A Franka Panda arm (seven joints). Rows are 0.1 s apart.
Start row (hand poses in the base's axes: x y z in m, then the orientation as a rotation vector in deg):
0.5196, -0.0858, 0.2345, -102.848, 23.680, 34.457
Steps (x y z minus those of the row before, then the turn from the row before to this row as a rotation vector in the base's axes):
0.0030, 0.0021, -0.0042, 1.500, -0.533, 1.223
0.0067, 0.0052, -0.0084, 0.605, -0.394, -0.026
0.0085, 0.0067, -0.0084, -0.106, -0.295, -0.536
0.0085, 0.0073, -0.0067, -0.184, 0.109, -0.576
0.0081, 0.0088, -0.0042, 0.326, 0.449, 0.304
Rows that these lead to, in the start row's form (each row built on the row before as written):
0.5226, -0.0837, 0.2303, -101.906, 21.700, 34.980
0.5293, -0.0785, 0.2219, -101.417, 21.232, 34.659
0.5378, -0.0718, 0.2135, -101.439, 21.530, 34.002
0.5463, -0.0645, 0.2068, -101.426, 22.169, 33.675
0.5544, -0.0557, 0.2026, -101.096, 22.100, 34.329

